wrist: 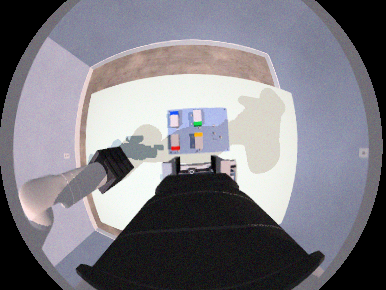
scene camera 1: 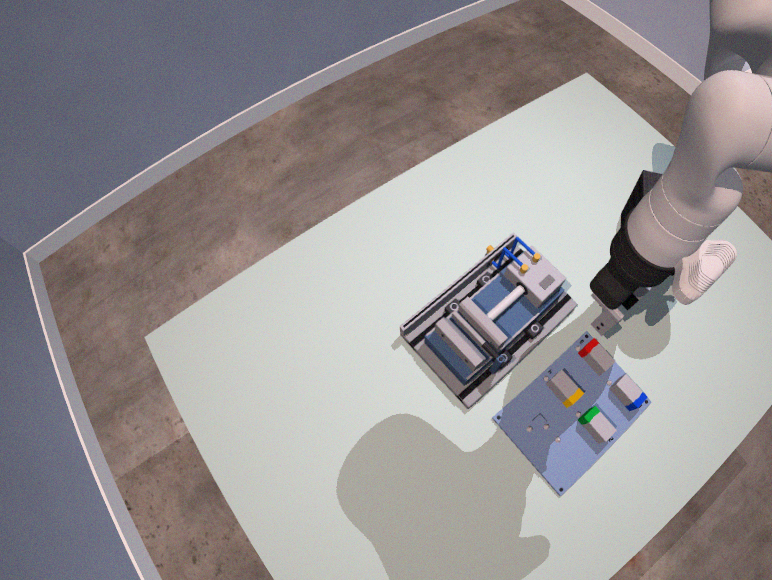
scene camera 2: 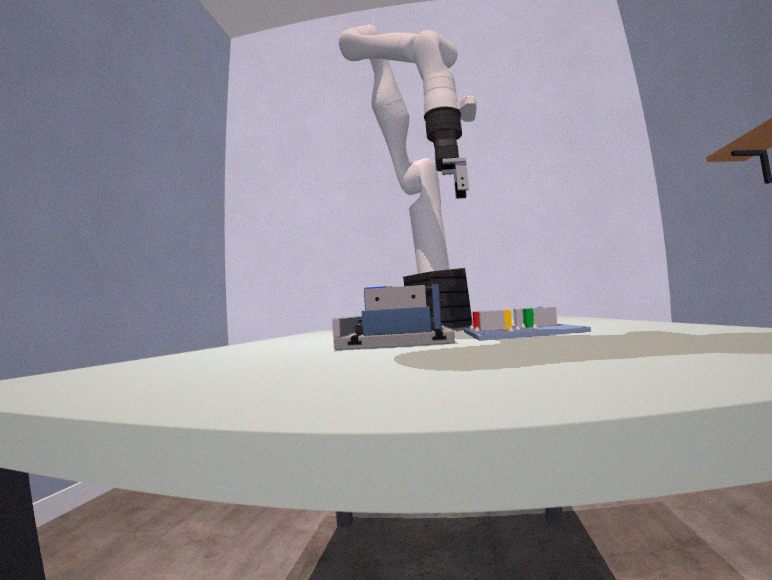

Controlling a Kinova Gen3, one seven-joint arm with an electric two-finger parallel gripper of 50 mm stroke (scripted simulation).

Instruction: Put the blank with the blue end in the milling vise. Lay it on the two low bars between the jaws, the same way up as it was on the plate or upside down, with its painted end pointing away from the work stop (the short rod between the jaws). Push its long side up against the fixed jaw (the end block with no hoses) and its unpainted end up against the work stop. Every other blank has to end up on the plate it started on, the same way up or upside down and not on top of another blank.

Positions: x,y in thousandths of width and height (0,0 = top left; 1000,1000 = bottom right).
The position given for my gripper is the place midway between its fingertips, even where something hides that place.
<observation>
I see my gripper (scene camera 1: 791,544), a red-ended blank (scene camera 1: 769,609), a green-ended blank (scene camera 1: 774,734), a yellow-ended blank (scene camera 1: 727,665), a vise (scene camera 1: 661,554) and a fixed jaw (scene camera 2: 505,513).
My gripper shows as well in the wrist view (wrist: 506,560) and in scene camera 2 (scene camera 2: 599,335). The vise shows as well in scene camera 2 (scene camera 2: 523,553). The fixed jaw shows as well in scene camera 1 (scene camera 1: 586,582).
</observation>
